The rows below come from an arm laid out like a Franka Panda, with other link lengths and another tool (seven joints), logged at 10 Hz.
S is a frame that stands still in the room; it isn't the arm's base.
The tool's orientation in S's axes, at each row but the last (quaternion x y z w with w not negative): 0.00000 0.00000 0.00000 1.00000; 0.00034 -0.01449 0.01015 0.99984; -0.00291 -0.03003 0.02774 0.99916; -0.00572 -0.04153 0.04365 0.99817
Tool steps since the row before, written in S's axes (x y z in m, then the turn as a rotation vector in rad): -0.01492 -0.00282 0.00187 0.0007 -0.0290 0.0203; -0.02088 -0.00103 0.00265 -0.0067 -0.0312 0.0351; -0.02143 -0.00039 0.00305 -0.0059 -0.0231 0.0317; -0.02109 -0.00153 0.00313 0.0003 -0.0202 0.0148
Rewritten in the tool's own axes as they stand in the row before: -0.01492 -0.00282 0.00187 0.0007 -0.0290 0.0203; -0.02081 -0.00060 0.00325 -0.0063 -0.0310 0.0353; -0.02120 0.00077 0.00433 -0.0053 -0.0230 0.0319; -0.02081 0.00026 0.00487 -0.0003 -0.0204 0.0146
